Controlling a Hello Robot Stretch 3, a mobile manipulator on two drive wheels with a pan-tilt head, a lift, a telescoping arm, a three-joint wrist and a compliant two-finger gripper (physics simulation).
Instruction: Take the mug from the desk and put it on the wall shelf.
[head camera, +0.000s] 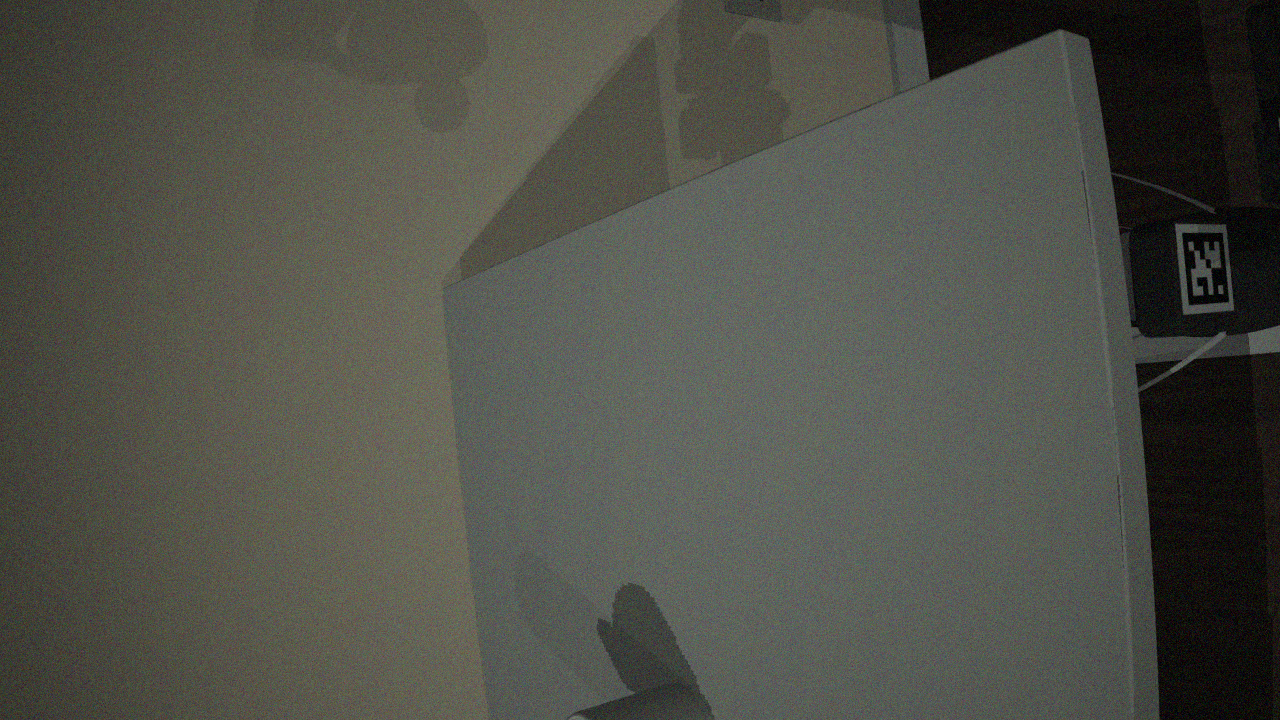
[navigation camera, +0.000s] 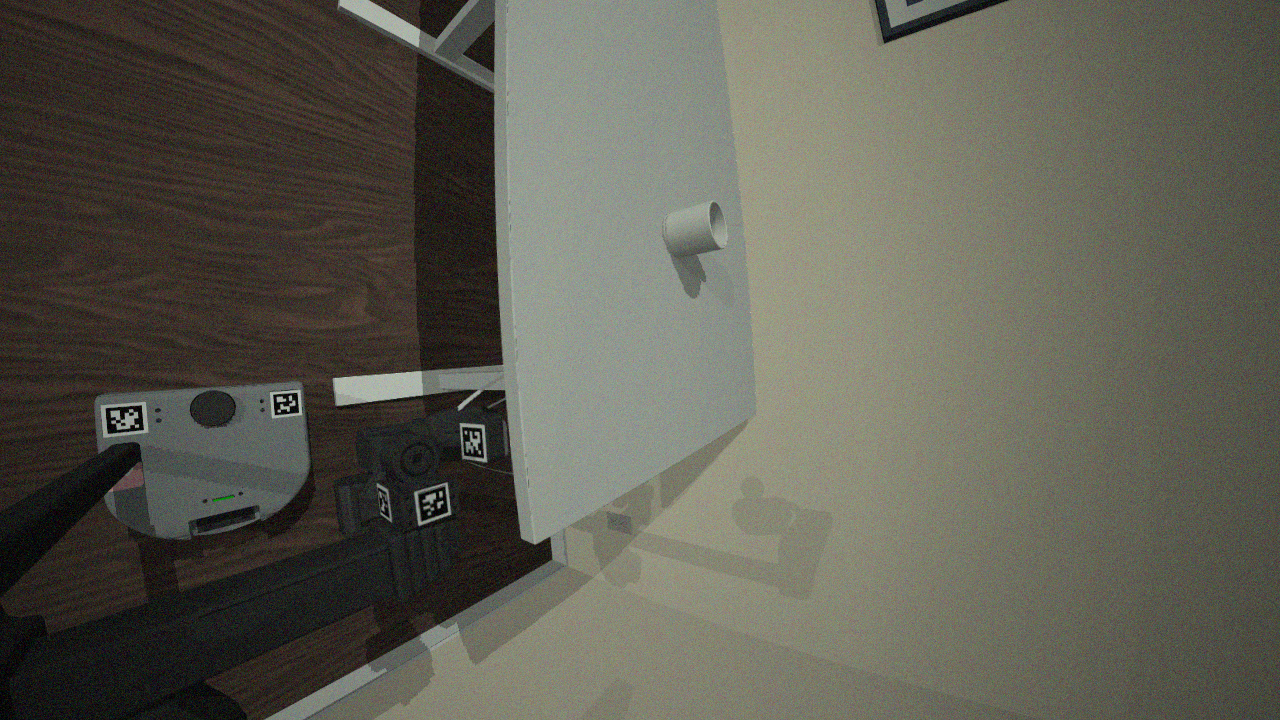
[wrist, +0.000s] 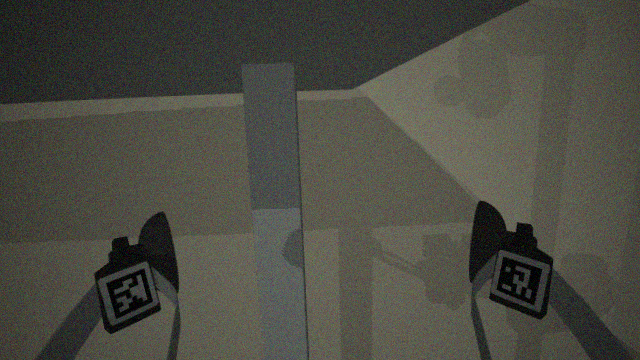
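Observation:
The white mug (navigation camera: 695, 229) stands upright on the white desk (head camera: 805, 358) (navigation camera: 617, 358), near the wall-side edge. In the head view, part of the mug (head camera: 657, 704) shows at the bottom edge beside its shadow. My gripper (wrist: 322, 235) is open wide and empty in the wrist view. In the head and navigation views its body is at the front edge of the desk, below the top, and its fingers are hidden under it. The gripper is away from the mug. The wall shelf does not show in these views.
A pale desk leg (wrist: 275, 150) stands upright between the fingers' directions, under the dark desk underside (wrist: 150, 45). Another leg (navigation camera: 384, 387) is beside my wrist. My base (navigation camera: 223, 456) is on the dark wood floor. A framed picture (navigation camera: 884, 26) hangs on the wall.

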